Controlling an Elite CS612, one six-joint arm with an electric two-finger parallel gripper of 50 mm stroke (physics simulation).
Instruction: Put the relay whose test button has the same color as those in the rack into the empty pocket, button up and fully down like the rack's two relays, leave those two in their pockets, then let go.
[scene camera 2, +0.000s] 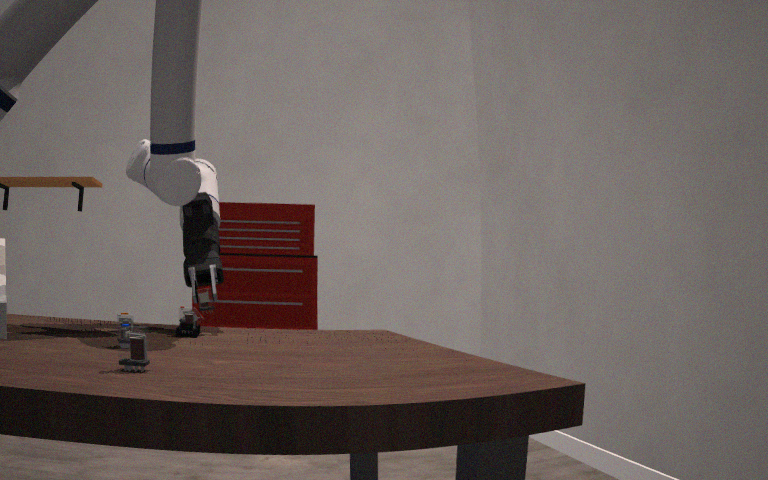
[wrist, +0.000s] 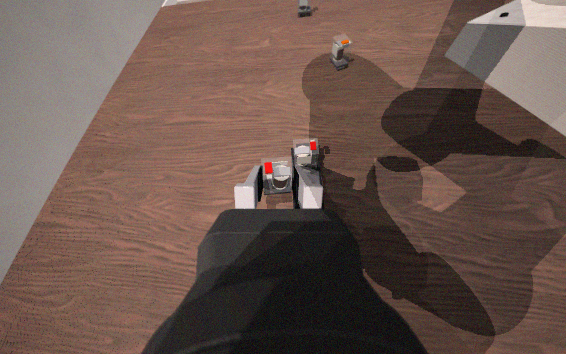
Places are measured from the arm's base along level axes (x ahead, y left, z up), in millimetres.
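Where they show: gripper, fingertip midpoint: (scene camera 2: 205, 298) (wrist: 277, 176).
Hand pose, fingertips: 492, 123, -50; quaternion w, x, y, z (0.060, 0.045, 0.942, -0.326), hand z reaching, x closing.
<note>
Things, the pixels of their top centre, and the offset from my fingertips, as dx, dy, dz. "spot": a spot on its surface instead. Level surfaces: height alone.
- relay with a red test button, top centre: (wrist: 273, 167) (scene camera 2: 205, 286) +1, +0, +21
- black rack, surface spot: (scene camera 2: 188, 332) spot: -29, -45, -55
- rack relay with a red button, top centre: (wrist: 305, 145) (scene camera 2: 187, 306) -31, -40, -14
- orange-button relay, top centre: (scene camera 2: 125, 313) (wrist: 342, 38) -110, -230, -18
- wooden table, surface height: dz -62
My gripper (scene camera 2: 205, 300) (wrist: 277, 176) is shut on a relay with a red test button (scene camera 2: 205, 295) (wrist: 281, 171), button side up and slightly tilted in scene camera 2. It hangs above the table, above and right of the black rack (scene camera 2: 187, 332) in that view. A rack relay with a red button (scene camera 2: 188, 318) (wrist: 303, 153) shows beside the right finger in the wrist view. The fingers and held relay hide much of the rack there; the second rack relay and the empty pocket cannot be made out. The held relay's pins are not clear.
An orange-button relay (scene camera 2: 124, 335) (wrist: 339, 51) stands upright on the wooden table (scene camera 2: 339, 373) (wrist: 175, 100). Another relay (scene camera 2: 137, 346) (wrist: 304, 8) stands nearer the table's front edge in scene camera 2; its button colour is unclear. A red drawer cabinet (scene camera 2: 266, 285) is behind the table.
</note>
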